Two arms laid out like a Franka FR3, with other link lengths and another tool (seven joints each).
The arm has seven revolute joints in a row. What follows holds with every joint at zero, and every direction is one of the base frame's. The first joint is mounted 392.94 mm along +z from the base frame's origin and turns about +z. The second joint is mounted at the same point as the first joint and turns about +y. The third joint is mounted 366.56 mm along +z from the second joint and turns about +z. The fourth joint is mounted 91.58 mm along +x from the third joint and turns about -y. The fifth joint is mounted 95.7 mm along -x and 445.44 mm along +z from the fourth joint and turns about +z. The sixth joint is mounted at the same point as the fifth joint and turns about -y. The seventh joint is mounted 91.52 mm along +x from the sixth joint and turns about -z. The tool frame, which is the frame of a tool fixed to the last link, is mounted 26 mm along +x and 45 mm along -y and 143.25 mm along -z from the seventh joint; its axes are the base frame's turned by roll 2.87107, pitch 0 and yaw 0.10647 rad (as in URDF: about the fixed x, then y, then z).
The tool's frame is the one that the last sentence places.
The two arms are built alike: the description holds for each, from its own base.
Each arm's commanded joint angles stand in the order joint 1, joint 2, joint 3, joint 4, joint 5, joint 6, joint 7.
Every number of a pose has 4 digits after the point.
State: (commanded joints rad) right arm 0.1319 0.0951 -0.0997 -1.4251 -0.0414 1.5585 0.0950; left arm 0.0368 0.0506 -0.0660 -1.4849 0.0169 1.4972 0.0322
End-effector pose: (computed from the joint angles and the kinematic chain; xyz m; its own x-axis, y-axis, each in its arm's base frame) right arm 0.6855 -0.0277 0.7313 0.9983 0.0439 0.0382 0.0296 -0.9483 0.3160; left arm 0.6608 -0.0614 0.7176 0.9982 0.0463 -0.0371 0.0541 -0.9664 0.2513
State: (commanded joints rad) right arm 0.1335 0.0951 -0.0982 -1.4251 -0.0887 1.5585 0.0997; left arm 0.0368 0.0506 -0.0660 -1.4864 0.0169 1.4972 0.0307
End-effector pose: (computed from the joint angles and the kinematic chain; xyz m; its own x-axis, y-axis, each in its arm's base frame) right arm 0.6855 -0.0323 0.7340 0.9984 0.0417 0.0381 0.0252 -0.9325 0.3602; left arm 0.6608 -0.0614 0.7168 0.9981 0.0478 -0.0385 0.0559 -0.9663 0.2511
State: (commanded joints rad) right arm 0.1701 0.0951 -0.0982 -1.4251 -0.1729 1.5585 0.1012; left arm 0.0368 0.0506 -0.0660 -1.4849 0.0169 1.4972 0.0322
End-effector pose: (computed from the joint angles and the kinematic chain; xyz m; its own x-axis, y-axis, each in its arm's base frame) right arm 0.6867 -0.0188 0.7397 0.9964 0.0756 0.0380 0.0515 -0.8979 0.4372; left arm 0.6608 -0.0614 0.7176 0.9982 0.0463 -0.0371 0.0541 -0.9664 0.2513
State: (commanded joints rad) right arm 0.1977 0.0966 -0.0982 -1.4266 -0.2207 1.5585 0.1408; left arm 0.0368 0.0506 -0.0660 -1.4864 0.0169 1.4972 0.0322
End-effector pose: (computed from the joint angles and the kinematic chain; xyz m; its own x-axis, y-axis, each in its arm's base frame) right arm 0.6861 -0.0070 0.7416 0.9970 0.0640 0.0439 0.0353 -0.8775 0.4783; left arm 0.6607 -0.0614 0.7168 0.9982 0.0463 -0.0386 0.0545 -0.9664 0.2511
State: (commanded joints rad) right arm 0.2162 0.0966 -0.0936 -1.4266 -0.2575 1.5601 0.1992; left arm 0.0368 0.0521 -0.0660 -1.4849 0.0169 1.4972 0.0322
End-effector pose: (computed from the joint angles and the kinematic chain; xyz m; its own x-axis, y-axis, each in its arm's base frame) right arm 0.6841 0.0027 0.7449 0.9976 0.0310 0.0619 -0.0047 -0.8621 0.5067; left arm 0.6612 -0.0614 0.7166 0.9982 0.0463 -0.0386 0.0545 -0.9664 0.2512
